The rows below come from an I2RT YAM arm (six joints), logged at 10 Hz.
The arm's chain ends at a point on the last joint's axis. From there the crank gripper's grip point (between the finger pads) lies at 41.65 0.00 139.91 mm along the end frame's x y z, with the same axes.
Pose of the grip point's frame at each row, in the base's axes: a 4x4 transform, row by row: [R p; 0 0 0 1], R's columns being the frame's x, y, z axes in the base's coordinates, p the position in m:
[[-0.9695 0.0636 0.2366 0.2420], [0.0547 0.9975 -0.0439 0.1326], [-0.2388 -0.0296 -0.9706 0.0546], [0 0 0 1]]
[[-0.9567 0.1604 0.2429 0.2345], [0.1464 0.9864 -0.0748 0.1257], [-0.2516 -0.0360 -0.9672 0.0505], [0 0 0 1]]
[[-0.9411 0.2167 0.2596 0.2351], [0.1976 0.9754 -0.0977 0.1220], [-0.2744 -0.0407 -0.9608 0.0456], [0 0 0 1]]
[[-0.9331 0.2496 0.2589 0.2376], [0.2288 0.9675 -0.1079 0.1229], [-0.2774 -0.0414 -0.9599 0.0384], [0 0 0 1]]
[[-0.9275 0.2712 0.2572 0.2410], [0.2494 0.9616 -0.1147 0.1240], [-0.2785 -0.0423 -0.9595 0.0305], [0 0 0 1]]
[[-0.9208 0.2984 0.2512 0.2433], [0.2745 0.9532 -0.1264 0.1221], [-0.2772 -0.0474 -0.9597 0.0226], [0 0 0 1]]
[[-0.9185 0.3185 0.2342 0.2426], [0.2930 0.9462 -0.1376 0.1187], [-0.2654 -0.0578 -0.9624 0.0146], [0 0 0 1]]
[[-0.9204 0.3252 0.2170 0.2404], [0.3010 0.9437 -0.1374 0.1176], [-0.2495 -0.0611 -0.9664 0.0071], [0 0 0 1]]
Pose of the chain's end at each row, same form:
[[-0.9695 0.0636 0.2366 0.2493], [0.0547 0.9975 -0.0439 0.1365], [-0.2388 -0.0296 -0.9706 0.2003], [0 0 0 1]]
[[-0.9567 0.1604 0.2429 0.2404], [0.1464 0.9864 -0.0748 0.1301], [-0.2516 -0.0360 -0.9672 0.1963], [0 0 0 1]]
[[-0.9411 0.2167 0.2596 0.2380], [0.1976 0.9754 -0.0977 0.1274], [-0.2744 -0.0407 -0.9608 0.1915], [0 0 0 1]]
[[-0.9331 0.2496 0.2589 0.2402], [0.2288 0.9675 -0.1079 0.1285], [-0.2774 -0.0414 -0.9599 0.1843], [0 0 0 1]]
[[-0.9275 0.2712 0.2572 0.2436], [0.2494 0.9616 -0.1147 0.1297], [-0.2785 -0.0423 -0.9595 0.1763], [0 0 0 1]]
[[-0.9208 0.2984 0.2512 0.2465], [0.2745 0.9532 -0.1264 0.1284], [-0.2772 -0.0474 -0.9597 0.1684], [0 0 0 1]]
[[-0.9185 0.3185 0.2342 0.2481], [0.2930 0.9462 -0.1376 0.1257], [-0.2654 -0.0578 -0.9624 0.1603], [0 0 0 1]]
[[-0.9204 0.3252 0.2170 0.2484], [0.3010 0.9437 -0.1374 0.1243], [-0.2495 -0.0611 -0.9664 0.1527], [0 0 0 1]]

